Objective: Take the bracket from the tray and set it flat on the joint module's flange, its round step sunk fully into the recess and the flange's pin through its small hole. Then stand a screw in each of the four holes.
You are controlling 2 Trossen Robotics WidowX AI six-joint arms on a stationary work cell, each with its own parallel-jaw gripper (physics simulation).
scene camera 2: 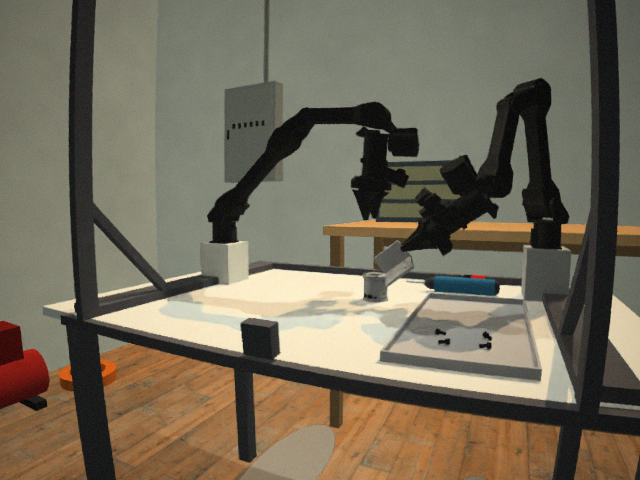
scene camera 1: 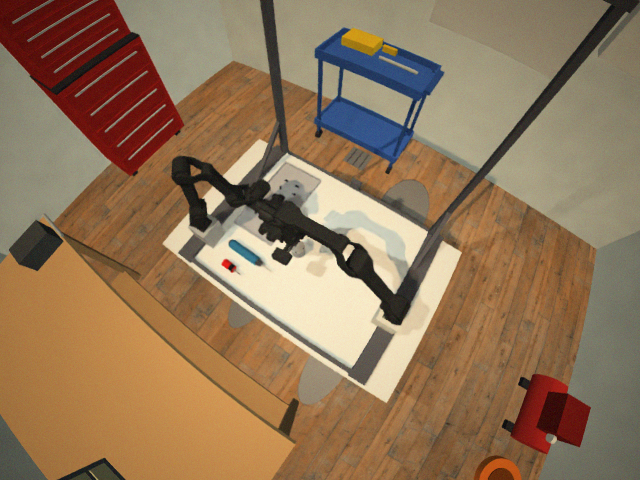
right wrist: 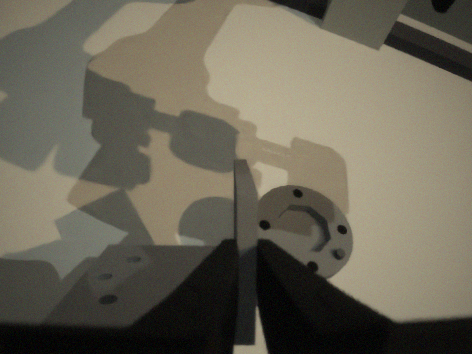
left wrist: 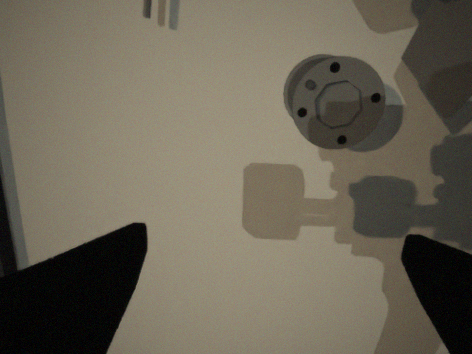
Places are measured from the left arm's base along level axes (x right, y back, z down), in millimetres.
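Where they show: left gripper, fingertip midpoint: (scene camera 2: 370,219) (scene camera 1: 295,248) (left wrist: 275,241); right gripper, fingertip midpoint: (scene camera 2: 401,249) (right wrist: 245,252); left arm's base, link origin: (scene camera 2: 224,242) (scene camera 1: 393,314); right arm's base, link origin: (scene camera 2: 546,247) (scene camera 1: 202,223).
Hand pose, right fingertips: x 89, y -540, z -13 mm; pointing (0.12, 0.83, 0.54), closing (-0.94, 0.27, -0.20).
Each offset is from my right fingertips to the centre of the thing.
The grey joint module @[dx -38, dy +67, dz +95 mm] (scene camera 1: 298,249) (scene camera 2: 374,287) (left wrist: 367,80) (right wrist: 272,205) stands upright on the table; its flange shows the recess, four holes and the pin @[dx -61, dy +56, dz +68 mm] (left wrist: 310,84) (right wrist: 338,254). My right gripper (scene camera 2: 403,250) (right wrist: 245,252) is shut on one wall of the grey L-shaped bracket @[dx +30, dy +9, dz +30 mm] (scene camera 2: 391,255) (right wrist: 245,200). The bracket is tilted, above and right of the module in scene camera 2; its holed plate shows at the lower left in the right wrist view. My left gripper (scene camera 2: 368,218) (left wrist: 275,241) is open and empty, high above the table. Several black screws @[dx +241, dy -127, dz +118 mm] (scene camera 2: 444,341) lie in the tray @[dx +125, dy -159, dz +119 mm] (scene camera 2: 460,365).
A blue screwdriver @[dx -178, dy -95, dz +107 mm] (scene camera 1: 245,252) (scene camera 2: 465,285) lies behind the tray in scene camera 2, with a red object (scene camera 1: 228,265) (scene camera 2: 478,276) beyond it. A black box @[dx +394, dy +115, dz +95 mm] (scene camera 2: 260,338) sits at the table's near edge. Frame posts (scene camera 2: 85,155) (scene camera 2: 602,155) rise at the sides.
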